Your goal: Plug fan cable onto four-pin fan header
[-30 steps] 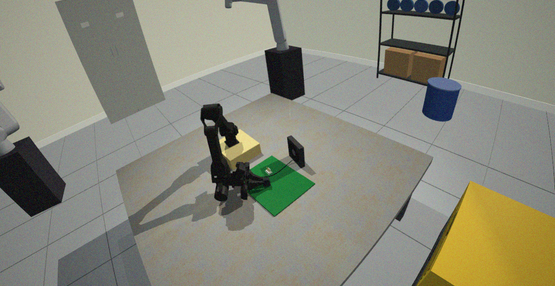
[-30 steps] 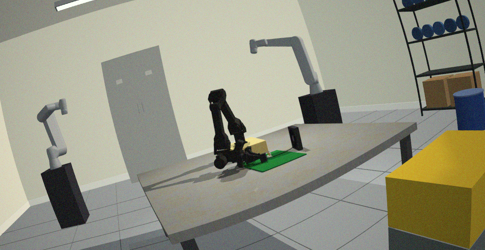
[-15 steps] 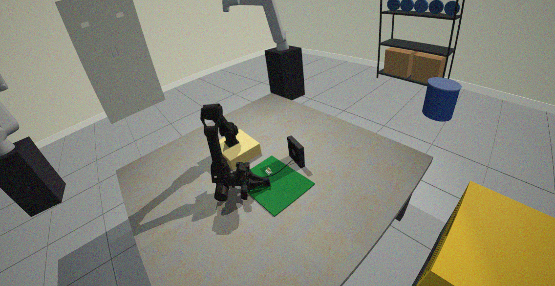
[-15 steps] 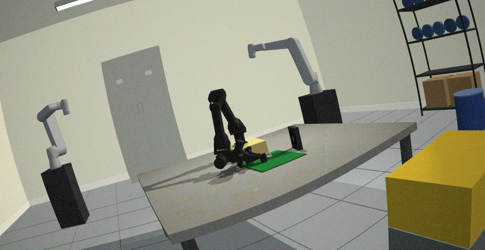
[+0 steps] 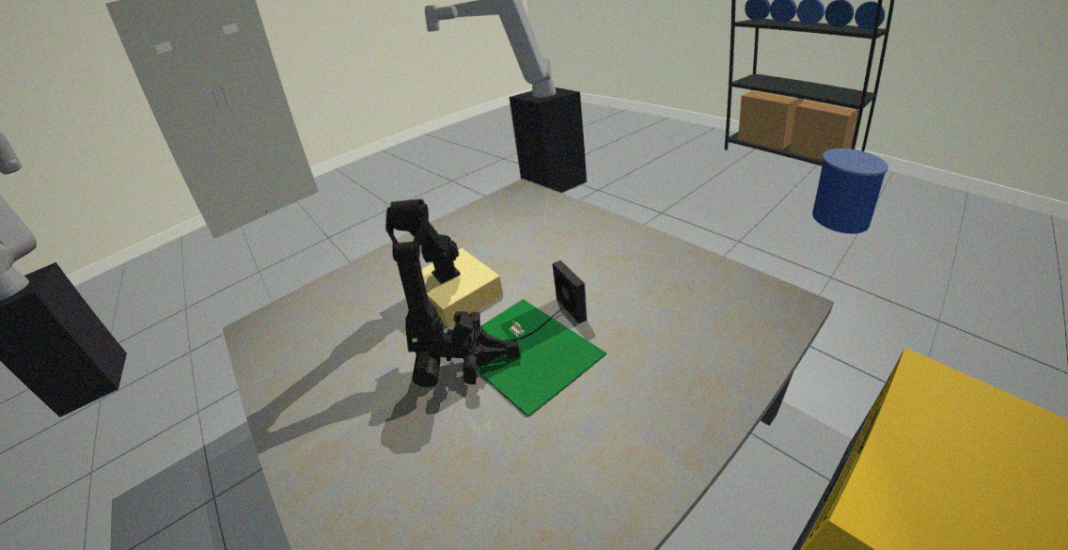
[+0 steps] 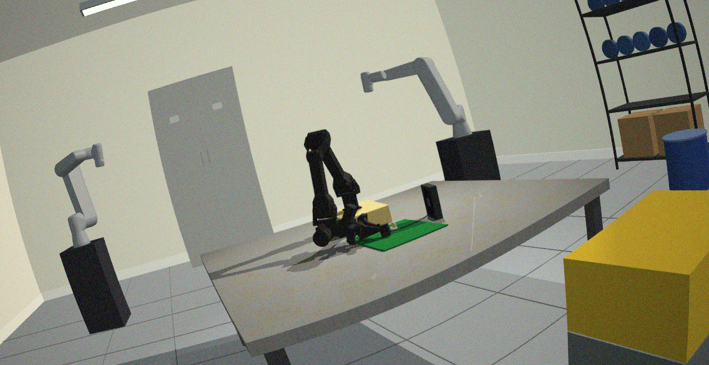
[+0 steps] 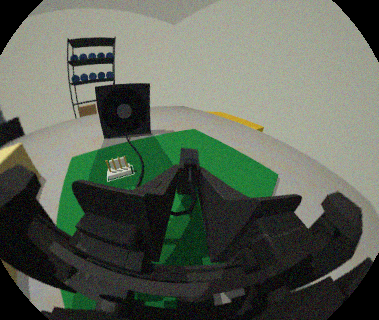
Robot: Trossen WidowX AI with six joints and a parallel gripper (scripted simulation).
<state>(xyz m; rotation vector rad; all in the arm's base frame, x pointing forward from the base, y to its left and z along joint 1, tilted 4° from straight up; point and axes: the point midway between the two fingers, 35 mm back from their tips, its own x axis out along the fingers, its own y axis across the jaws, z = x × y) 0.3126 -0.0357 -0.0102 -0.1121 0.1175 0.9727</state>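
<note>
The dark plug is 1 cm below my gripper tip. Round my gripper tip: green board: 5 cm below, 4 cm to the left; then black fan: 20 cm to the left, 4 cm behind, 3 cm above; then four-pin fan header: 6 cm to the left, 6 cm behind, 3 cm below.
</note>
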